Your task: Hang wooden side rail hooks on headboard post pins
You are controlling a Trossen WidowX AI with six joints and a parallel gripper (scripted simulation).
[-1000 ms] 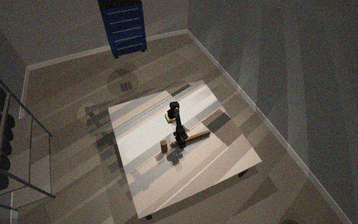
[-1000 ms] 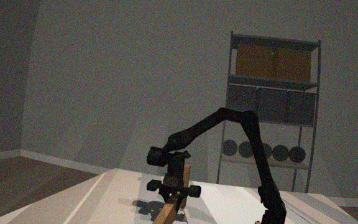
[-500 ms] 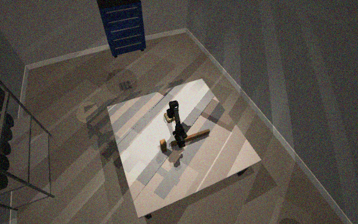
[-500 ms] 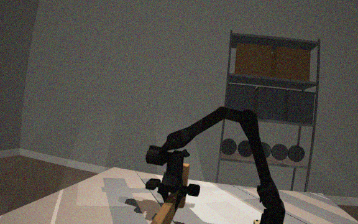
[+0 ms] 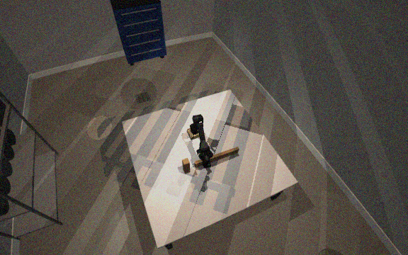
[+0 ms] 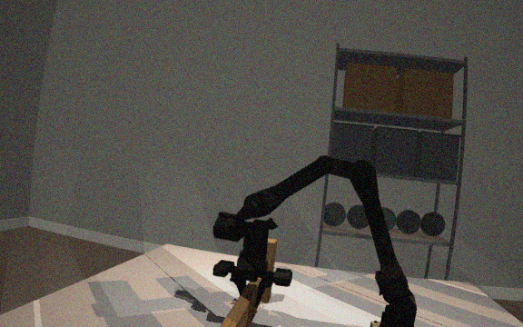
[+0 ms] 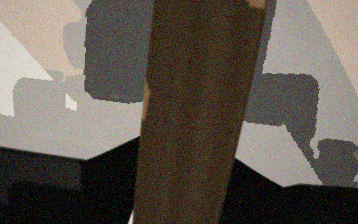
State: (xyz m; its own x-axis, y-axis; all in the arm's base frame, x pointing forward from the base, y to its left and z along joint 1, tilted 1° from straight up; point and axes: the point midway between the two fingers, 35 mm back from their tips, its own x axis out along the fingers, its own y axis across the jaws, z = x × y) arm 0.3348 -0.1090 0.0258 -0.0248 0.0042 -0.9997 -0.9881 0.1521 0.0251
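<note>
Right now the headboard post is 20 mm behind my gripper tip, 160 mm to the right of it and 40 mm above it.
</note>
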